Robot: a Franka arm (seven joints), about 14 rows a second.
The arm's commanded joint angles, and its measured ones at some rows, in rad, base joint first. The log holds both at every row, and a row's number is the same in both.
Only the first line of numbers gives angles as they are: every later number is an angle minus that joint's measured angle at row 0.
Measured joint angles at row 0:
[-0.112 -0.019 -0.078 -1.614 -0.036 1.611 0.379]
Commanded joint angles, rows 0 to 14:
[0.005 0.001 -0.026 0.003 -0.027 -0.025 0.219]
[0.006 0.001 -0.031 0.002 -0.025 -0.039 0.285]
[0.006 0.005 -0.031 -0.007 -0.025 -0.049 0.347]
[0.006 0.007 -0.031 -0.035 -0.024 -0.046 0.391]
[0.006 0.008 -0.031 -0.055 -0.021 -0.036 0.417]
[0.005 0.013 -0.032 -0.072 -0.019 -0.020 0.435]
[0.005 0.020 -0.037 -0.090 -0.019 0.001 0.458]
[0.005 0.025 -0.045 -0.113 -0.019 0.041 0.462]
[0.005 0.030 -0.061 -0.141 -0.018 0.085 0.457]
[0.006 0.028 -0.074 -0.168 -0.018 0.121 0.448]
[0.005 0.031 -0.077 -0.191 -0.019 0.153 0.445]
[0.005 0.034 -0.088 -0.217 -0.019 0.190 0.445]
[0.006 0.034 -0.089 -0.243 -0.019 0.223 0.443]
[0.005 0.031 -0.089 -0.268 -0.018 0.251 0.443]
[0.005 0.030 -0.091 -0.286 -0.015 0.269 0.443]
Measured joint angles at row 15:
[0.001 0.050 -0.087 -0.219 -0.003 0.201 0.438]
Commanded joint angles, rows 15 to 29:
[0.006 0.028 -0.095 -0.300 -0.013 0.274 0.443]
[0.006 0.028 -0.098 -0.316 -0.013 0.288 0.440]
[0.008 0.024 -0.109 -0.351 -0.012 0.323 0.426]
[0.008 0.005 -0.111 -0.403 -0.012 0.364 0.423]
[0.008 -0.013 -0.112 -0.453 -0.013 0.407 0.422]
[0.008 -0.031 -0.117 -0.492 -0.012 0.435 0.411]
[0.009 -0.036 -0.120 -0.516 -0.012 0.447 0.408]
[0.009 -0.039 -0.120 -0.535 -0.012 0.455 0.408]
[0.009 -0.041 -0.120 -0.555 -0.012 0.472 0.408]
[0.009 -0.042 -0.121 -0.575 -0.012 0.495 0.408]
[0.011 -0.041 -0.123 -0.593 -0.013 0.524 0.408]
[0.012 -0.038 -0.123 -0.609 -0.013 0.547 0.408]
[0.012 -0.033 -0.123 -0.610 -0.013 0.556 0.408]
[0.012 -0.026 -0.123 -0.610 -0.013 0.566 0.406]
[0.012 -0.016 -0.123 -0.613 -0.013 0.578 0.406]
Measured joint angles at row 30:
[0.002 -0.008 -0.112 -0.584 -0.003 0.533 0.416]
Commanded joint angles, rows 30 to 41:
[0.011 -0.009 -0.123 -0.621 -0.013 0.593 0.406]
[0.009 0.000 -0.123 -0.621 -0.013 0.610 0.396]
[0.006 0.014 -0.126 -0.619 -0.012 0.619 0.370]
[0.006 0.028 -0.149 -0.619 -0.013 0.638 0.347]
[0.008 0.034 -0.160 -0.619 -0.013 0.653 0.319]
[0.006 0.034 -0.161 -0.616 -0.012 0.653 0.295]
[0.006 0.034 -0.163 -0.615 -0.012 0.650 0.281]
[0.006 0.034 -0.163 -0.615 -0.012 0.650 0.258]
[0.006 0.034 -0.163 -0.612 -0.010 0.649 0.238]
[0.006 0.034 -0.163 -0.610 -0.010 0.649 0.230]
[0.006 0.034 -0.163 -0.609 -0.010 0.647 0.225]
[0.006 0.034 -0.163 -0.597 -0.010 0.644 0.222]
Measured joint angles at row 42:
[0.002 0.035 -0.158 -0.613 -0.003 0.636 0.246]
